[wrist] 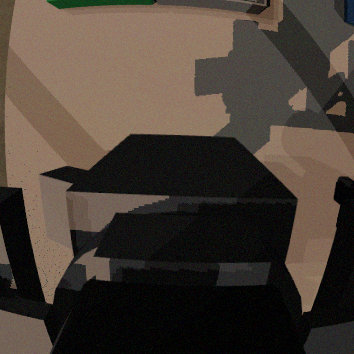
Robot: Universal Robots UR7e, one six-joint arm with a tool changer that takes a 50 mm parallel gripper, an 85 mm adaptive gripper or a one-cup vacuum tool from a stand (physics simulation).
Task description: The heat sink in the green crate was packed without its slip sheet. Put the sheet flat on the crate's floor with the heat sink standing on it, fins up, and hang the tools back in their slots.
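Frame: origin at the arm's base, x ahead, y left, z up, level; metres.
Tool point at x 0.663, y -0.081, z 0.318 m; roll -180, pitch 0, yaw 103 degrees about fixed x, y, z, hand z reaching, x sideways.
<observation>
Pixels of each thing's middle, then the offset from my tool point to it. "*": a spot on its surface instead. Level surfaces: height alone.
- green crate at a spot on its surface: (102, 4) * 0.161 m back, 0.151 m right, 0.355 m down
- left upright at a spot on its surface: (20, 240) * 0.023 m back, 0.046 m right, 0.026 m down
- right upright at a spot on its surface: (332, 250) * 0.039 m back, 0.033 m left, 0.029 m down
- grey container at a spot on its surface: (207, 5) * 0.188 m back, 0.013 m right, 0.351 m down
- blue object at a spot on its surface: (349, 11) * 0.265 m back, 0.189 m left, 0.350 m down
- tan table top at its surface level: 0.360 m down
Only the near rim of the green crate (102, 4) shows, at the top left of the wrist view. Its inside is out of frame, so the heat sink and the slip sheet do not show. The black angular body of my tool (182, 162) fills the lower middle, in deep shadow. Its fingertips cannot be made out, so I cannot tell whether it is open or shut or which tool it is. Dark uprights, which look like parts of the tool stand, rise close on either side, a left upright (20, 240) and a right upright (332, 250).
A grey container (207, 5) stands right beside the green crate at the top edge. A blue object (349, 11) shows at the top right corner. Broad shadows of the arm and other structures fall across the tan table top (125, 65). The table's edge runs down the far left.
</observation>
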